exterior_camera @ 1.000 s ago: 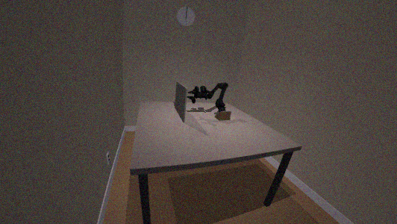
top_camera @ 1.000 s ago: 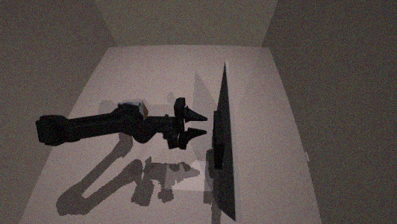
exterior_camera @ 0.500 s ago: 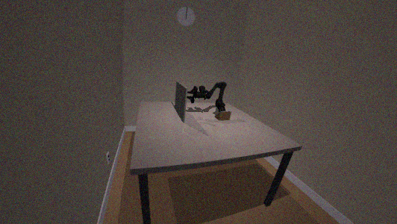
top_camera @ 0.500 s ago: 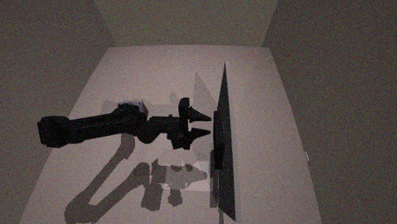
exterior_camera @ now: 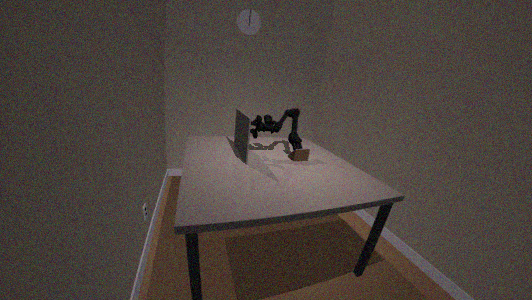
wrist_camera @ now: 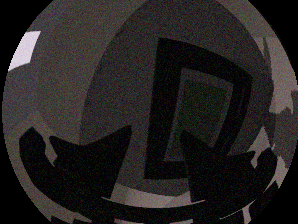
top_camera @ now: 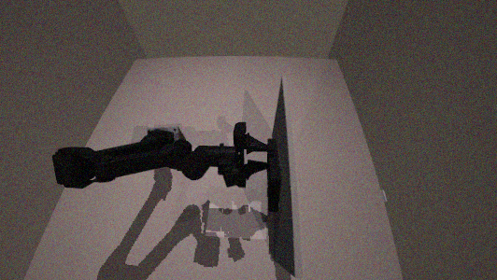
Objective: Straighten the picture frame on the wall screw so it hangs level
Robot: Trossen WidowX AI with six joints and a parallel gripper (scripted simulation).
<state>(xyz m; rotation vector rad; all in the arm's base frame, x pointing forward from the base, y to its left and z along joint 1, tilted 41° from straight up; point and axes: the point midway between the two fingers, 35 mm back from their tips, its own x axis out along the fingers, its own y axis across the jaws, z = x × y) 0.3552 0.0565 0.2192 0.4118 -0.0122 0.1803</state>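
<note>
Right now the picture frame is 50 mm below my gripper tip, 20 mm to the right of it and 10 mm ahead of it. Round my gripper tip: wall panel 60 mm below, 20 mm to the right, 20 mm ahead.
</note>
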